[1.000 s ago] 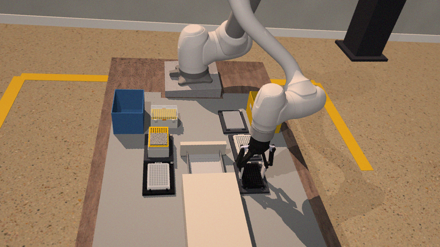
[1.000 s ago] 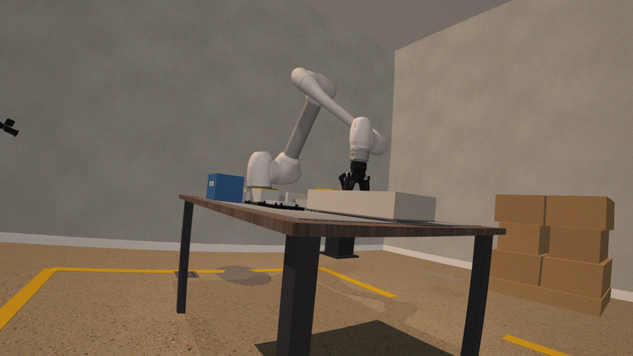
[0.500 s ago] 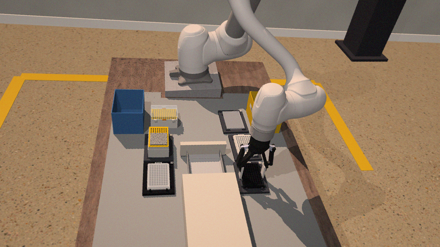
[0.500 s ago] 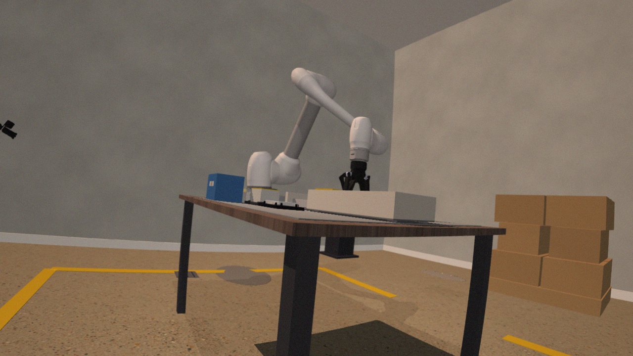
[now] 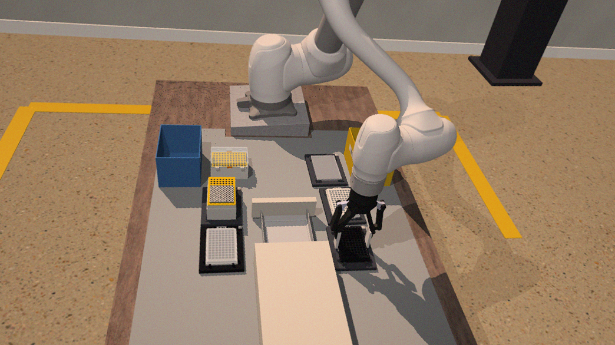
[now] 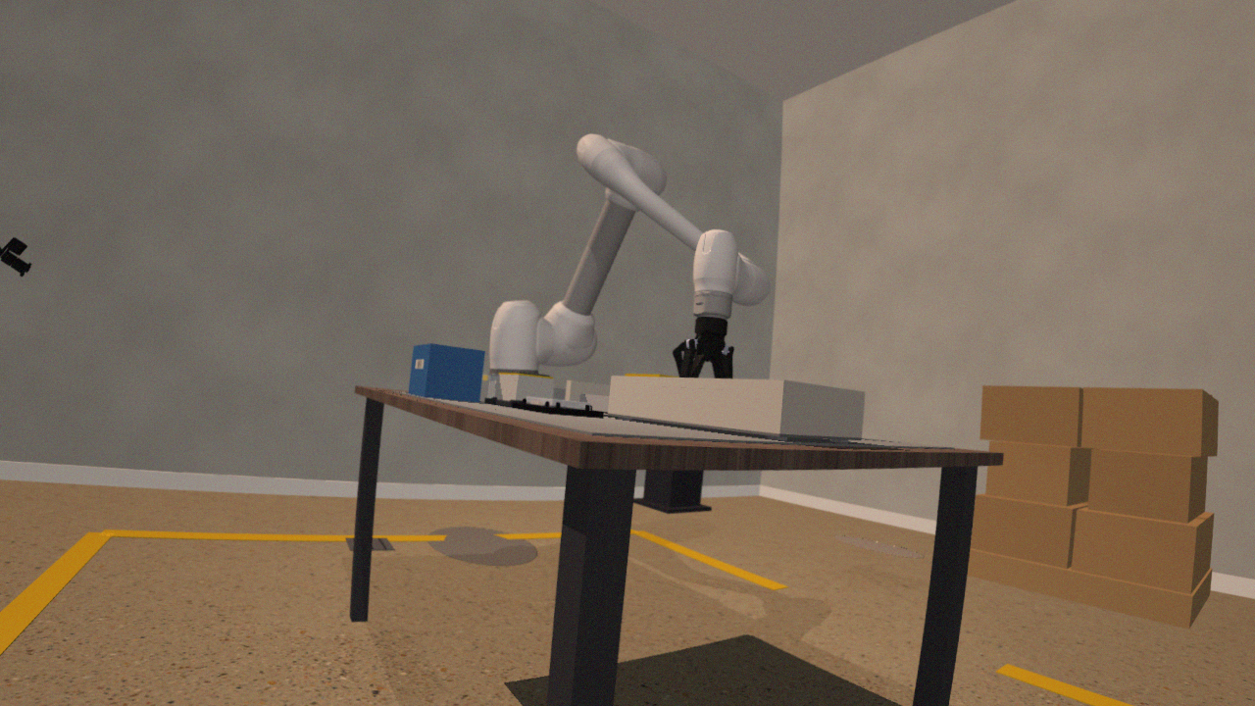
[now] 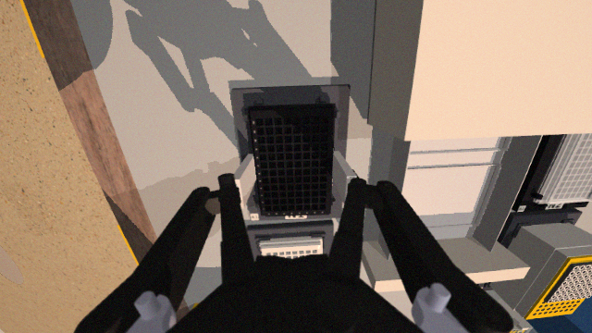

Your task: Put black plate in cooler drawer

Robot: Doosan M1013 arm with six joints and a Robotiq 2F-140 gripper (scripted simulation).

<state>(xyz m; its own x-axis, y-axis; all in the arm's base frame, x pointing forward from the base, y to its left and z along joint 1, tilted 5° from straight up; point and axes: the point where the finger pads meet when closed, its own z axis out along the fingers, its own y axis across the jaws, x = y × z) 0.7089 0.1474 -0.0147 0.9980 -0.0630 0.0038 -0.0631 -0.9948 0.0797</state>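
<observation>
Now: hand 4 cm above the work nest N1. From my hand the other things lie so: cooler CD 10 cm ahead, 19 cm to the right, 1 cm below; then black plate 2 cm below; then drawer 3 cm behind, 18 cm to the right, 2 cm below.
</observation>
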